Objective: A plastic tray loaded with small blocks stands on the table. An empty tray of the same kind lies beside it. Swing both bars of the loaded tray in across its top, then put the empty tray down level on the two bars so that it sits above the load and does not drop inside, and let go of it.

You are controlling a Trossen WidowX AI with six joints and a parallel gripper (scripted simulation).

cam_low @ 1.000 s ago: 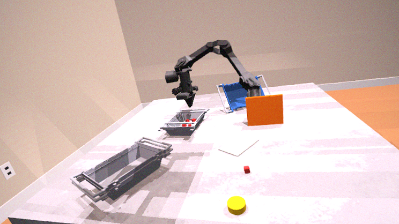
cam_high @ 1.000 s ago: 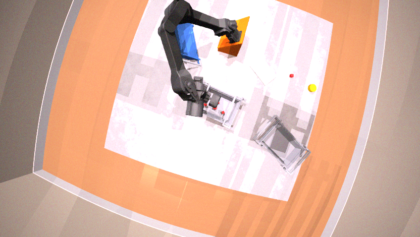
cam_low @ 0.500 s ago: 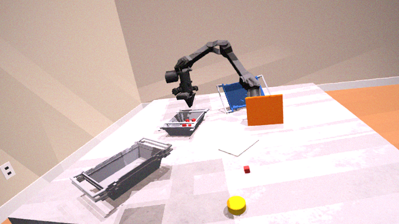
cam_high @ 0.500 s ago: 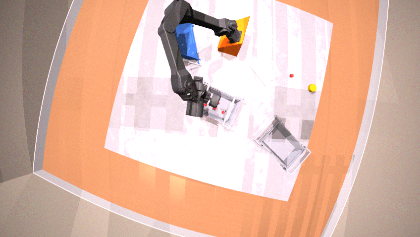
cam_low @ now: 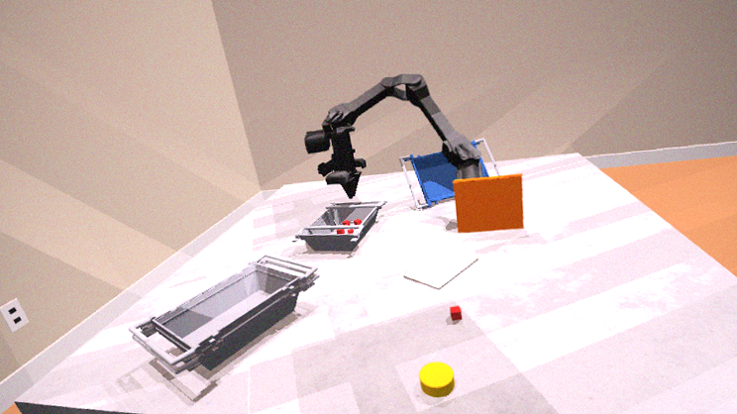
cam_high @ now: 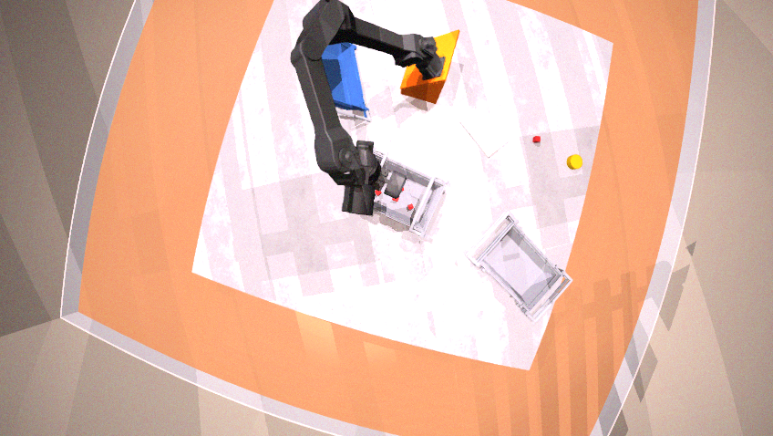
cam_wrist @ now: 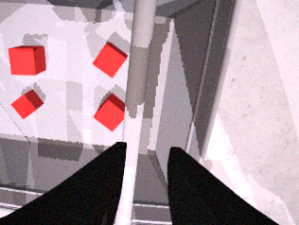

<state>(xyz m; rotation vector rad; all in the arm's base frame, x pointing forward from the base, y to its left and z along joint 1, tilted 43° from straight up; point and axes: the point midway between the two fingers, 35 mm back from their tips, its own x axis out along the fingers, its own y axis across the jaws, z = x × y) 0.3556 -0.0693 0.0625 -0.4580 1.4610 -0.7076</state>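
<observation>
Right now the blue tray is 310 mm behind my gripper tip, 180 mm to the right of it and 10 mm below it. From my gripper tip the other things lie so: red cube (290 mm behind, 500 mm to the left, 80 mm below); flat white sheet (260 mm behind, 310 mm to the left, 90 mm below); yellow disc (260 mm behind, 660 mm to the left, 80 mm below).
</observation>
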